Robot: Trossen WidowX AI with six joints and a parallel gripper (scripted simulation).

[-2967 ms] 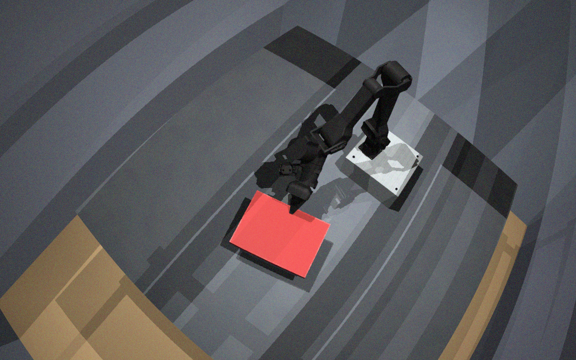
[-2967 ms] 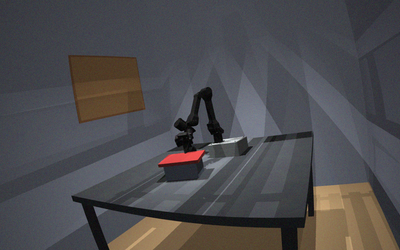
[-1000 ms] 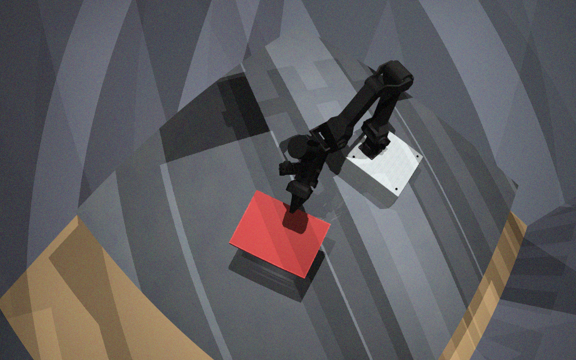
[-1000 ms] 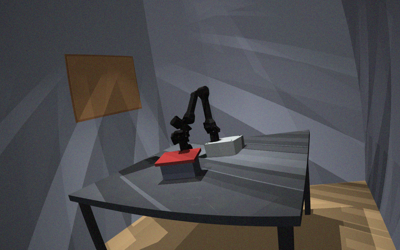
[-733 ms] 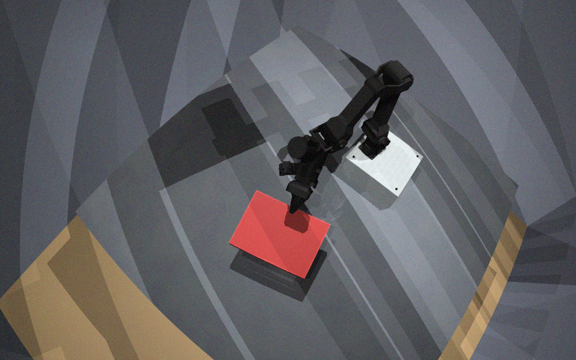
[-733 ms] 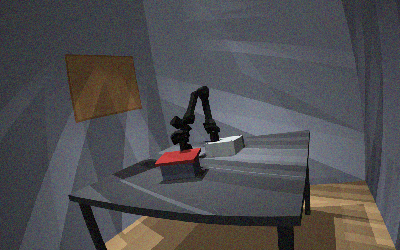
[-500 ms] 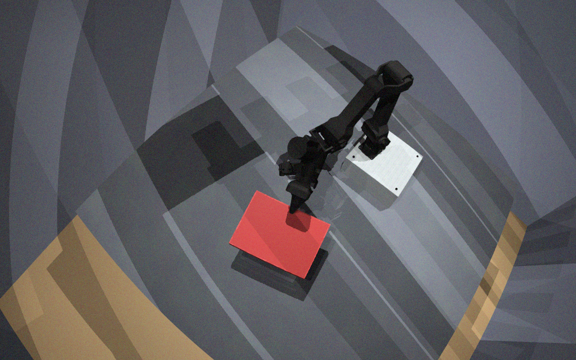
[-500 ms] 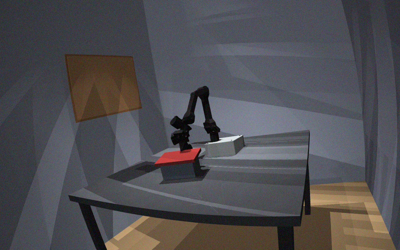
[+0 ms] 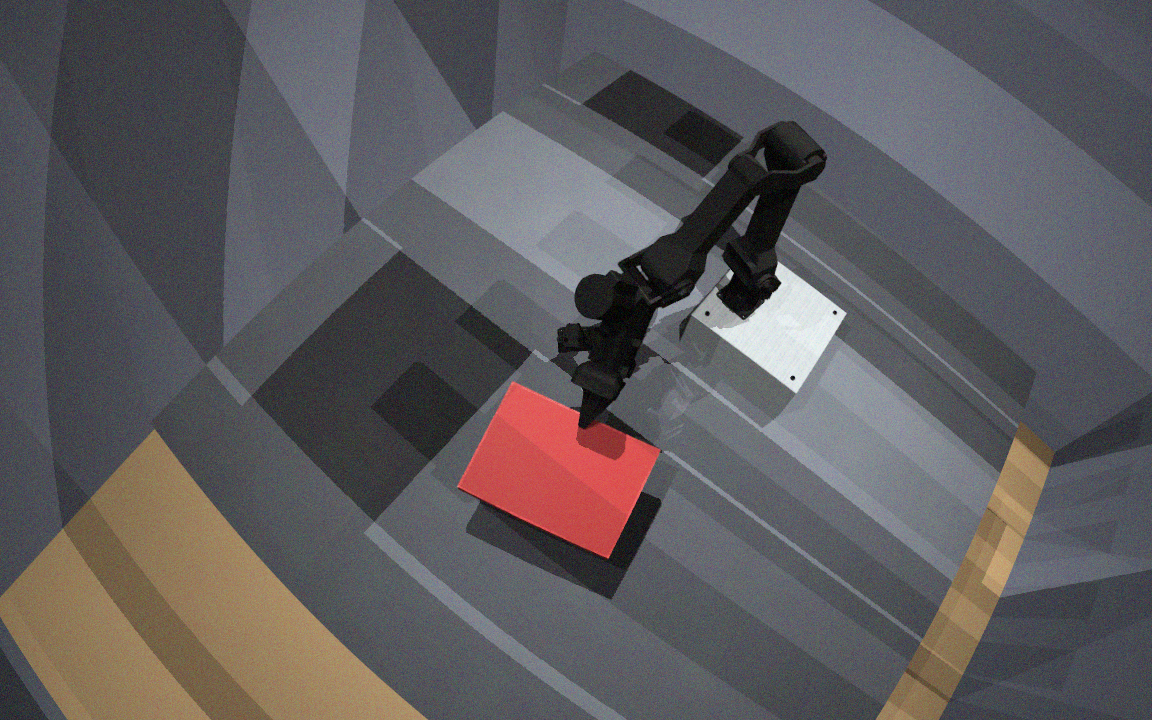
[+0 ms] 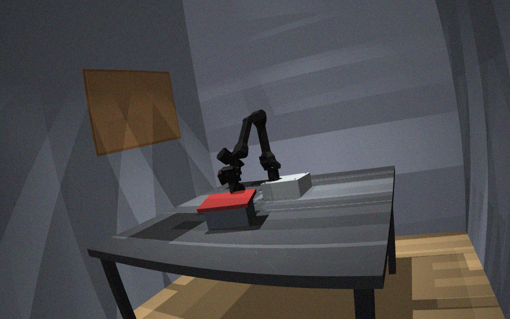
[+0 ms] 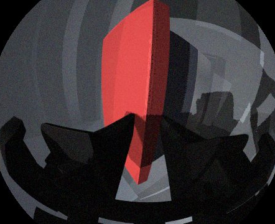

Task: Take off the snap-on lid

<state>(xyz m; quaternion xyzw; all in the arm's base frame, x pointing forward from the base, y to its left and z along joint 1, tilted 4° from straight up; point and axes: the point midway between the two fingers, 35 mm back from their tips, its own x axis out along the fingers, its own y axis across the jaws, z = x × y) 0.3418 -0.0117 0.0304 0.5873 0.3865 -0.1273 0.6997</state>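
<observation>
The red lid lies 7 cm ahead of my gripper tip and 3 cm to the left of it. Round my gripper tip: storage box (7 cm ahead, 6 cm below, 3 cm to the left).
</observation>
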